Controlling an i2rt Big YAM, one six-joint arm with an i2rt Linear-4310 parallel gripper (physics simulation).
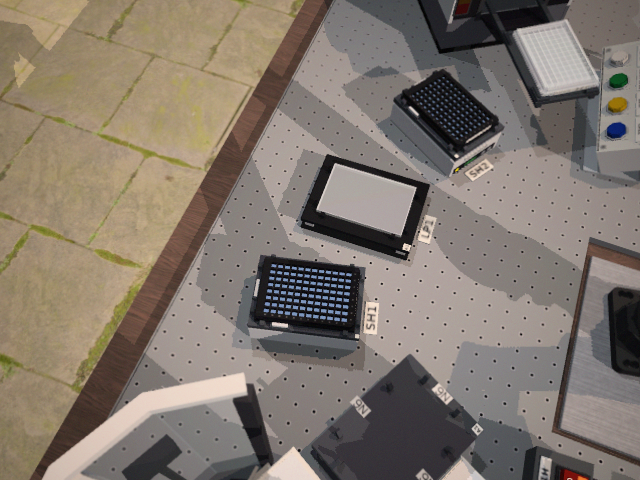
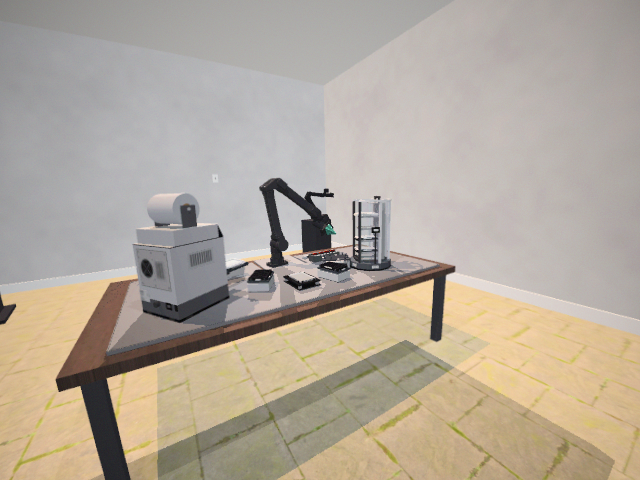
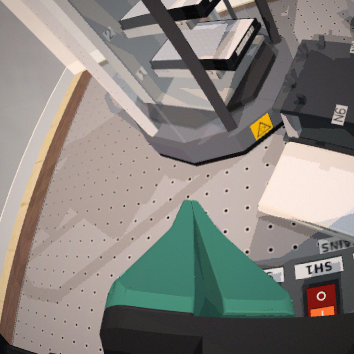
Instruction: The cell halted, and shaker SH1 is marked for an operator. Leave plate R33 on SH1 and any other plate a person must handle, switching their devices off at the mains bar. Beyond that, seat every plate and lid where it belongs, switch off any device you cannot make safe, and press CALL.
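Frame: origin at the arm's base, x left, y back, z up, level; millimetres.
Seen in the pictures: gripper, between the fingertips: point(image 2: 335, 233) point(image 3: 188, 209); arm's base, origin of its link: point(image 2: 277, 264).
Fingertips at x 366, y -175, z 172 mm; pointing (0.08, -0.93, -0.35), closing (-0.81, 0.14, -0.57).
Note:
Offsets run from my fingertips to a thing's top centre. "spot": to the spot under its first point.
My gripper point(image 2: 330, 230) point(image 3: 188, 209) is shut and empty, above the table between the hotel tower and the mains bar. On the mains bar @(spot: dx -29, dy +19, dz -128 mm) point(image 3: 292, 280), the SH1 rocker @(dx -48, dy +46, dz -115 mm) point(image 3: 321, 301) shows a red O part and an orange part; my fingers hide some of the bar. A black plate with blue wells @(dx -312, dy -281, dz -99 mm) point(image 1: 310, 291) sits on shaker SH1 @(spot: dx -263, dy -275, dz -155 mm) point(image 1: 305, 342). Another black plate @(dx -652, dy -126, dz -99 mm) point(image 1: 448, 105) is on shaker SH2 @(spot: dx -615, dy -158, dz -145 mm) point(image 1: 421, 140). A flat grey piece @(dx -486, dy -227, dz -132 mm) point(image 1: 367, 198) lies on black pad LP1 @(spot: dx -427, dy -231, dz -163 mm) point(image 1: 356, 242). A clear-white plate @(dx -742, dy +15, dz -48 mm) point(image 1: 557, 57) rests on a black tray. A blue button @(spot: dx -654, dy +120, dz -99 mm) point(image 1: 616, 130) is on the button box.
The hotel tower point(image 2: 371, 265) point(image 3: 200, 150) holds plates on its shelves. Dark nest N6 @(dx -157, dy -146, dz -92 mm) point(image 1: 398, 423) point(image 3: 325, 75) stands beside it. A pale block @(dx -84, dy -66, dz -152 mm) point(image 3: 310, 182) lies between N6 and the mains bar. A large white machine @(dx -981, dy -92, dz +288 mm) point(image 2: 178, 268) stands at the table's other end.

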